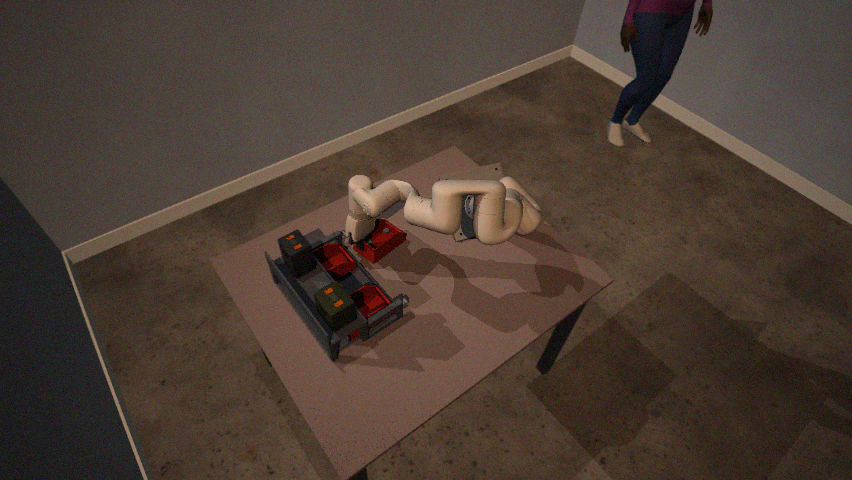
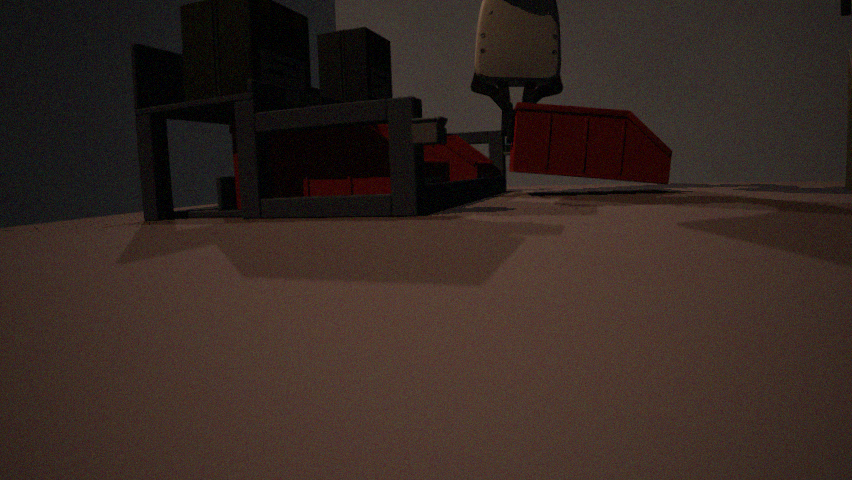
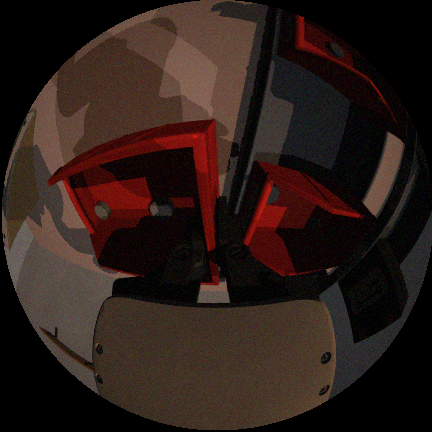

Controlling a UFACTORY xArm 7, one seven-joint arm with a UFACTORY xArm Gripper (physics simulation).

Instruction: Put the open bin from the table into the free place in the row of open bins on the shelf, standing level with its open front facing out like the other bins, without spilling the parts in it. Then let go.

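Places are measured from the arm's base along level axes (x up, y back, z right), in metres.
Where they show: gripper, fingertip midpoint: (image 1: 361,248) (image 2: 514,143) (image 3: 213,211).
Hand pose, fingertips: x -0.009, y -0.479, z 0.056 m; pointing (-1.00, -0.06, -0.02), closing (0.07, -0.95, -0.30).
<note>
Each offset is from my fingertips to the top centre of the thing. "spot": to the spot under its first point. Level surfaces: height alone.
The red open bin @[dy +0.082, dx +0.041, dz +0.011 m] (image 1: 387,245) (image 2: 587,143) (image 3: 130,192) hangs a little above the table, its sloped open front away from the shelf and dipping slightly. Round grey parts @[spot: dy +0.126, dx -0.036, dz +0.053 m] (image 3: 102,210) @[spot: dy +0.044, dx -0.027, dz +0.027 m] (image 3: 161,208) lie inside it. My gripper (image 1: 357,243) (image 2: 511,119) (image 3: 213,211) is shut on its rear wall, the one nearest the shelf; the fingertips are dark and partly hidden. The dark grey shelf (image 1: 301,307) (image 2: 403,160) (image 3: 257,95) holds a near red bin @[dy -0.129, dx +0.019, dz +0.010 m] (image 1: 336,259) (image 3: 300,180) and a far red bin @[dy -0.104, dx +0.019, dz -0.213 m] (image 1: 372,299) (image 3: 367,80), with the free place between them.
Two dark boxes @[dy -0.221, dx +0.162, dz +0.006 m] (image 1: 295,250) @[dy -0.202, dx +0.137, dz -0.224 m] (image 1: 335,307) (image 2: 244,53) (image 2: 354,62) with orange marks stand on the shelf's upper level. Shelf posts and side rails stand beside the bin row. The shelf stands on the table @[dx -0.062 m] (image 1: 369,417) (image 2: 417,357). A person (image 1: 655,53) stands beyond the table.
</note>
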